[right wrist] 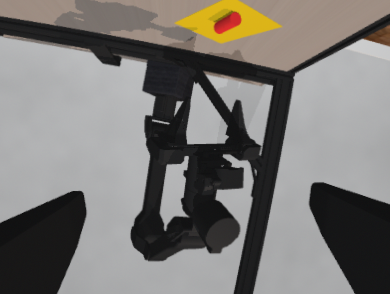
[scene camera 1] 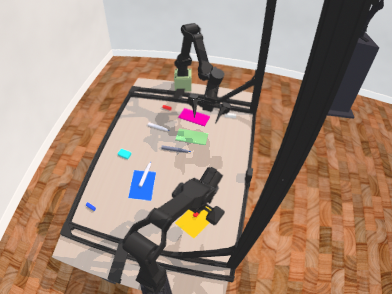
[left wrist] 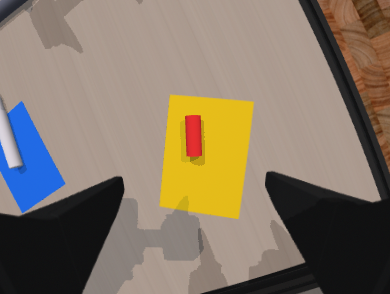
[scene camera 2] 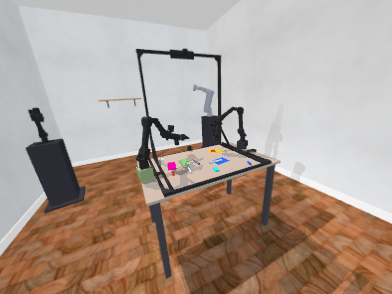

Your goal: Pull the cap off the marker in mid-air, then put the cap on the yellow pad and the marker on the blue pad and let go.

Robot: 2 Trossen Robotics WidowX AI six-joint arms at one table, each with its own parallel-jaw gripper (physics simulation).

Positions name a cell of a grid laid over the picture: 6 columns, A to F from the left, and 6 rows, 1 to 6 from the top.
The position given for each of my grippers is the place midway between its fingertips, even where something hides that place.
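Observation:
You'd find my left gripper (left wrist: D4) here, and the right wrist view has that left gripper (right wrist: D3) too. My right gripper (right wrist: D5) is showing as well, and there's a yellow pad (left wrist: D4).

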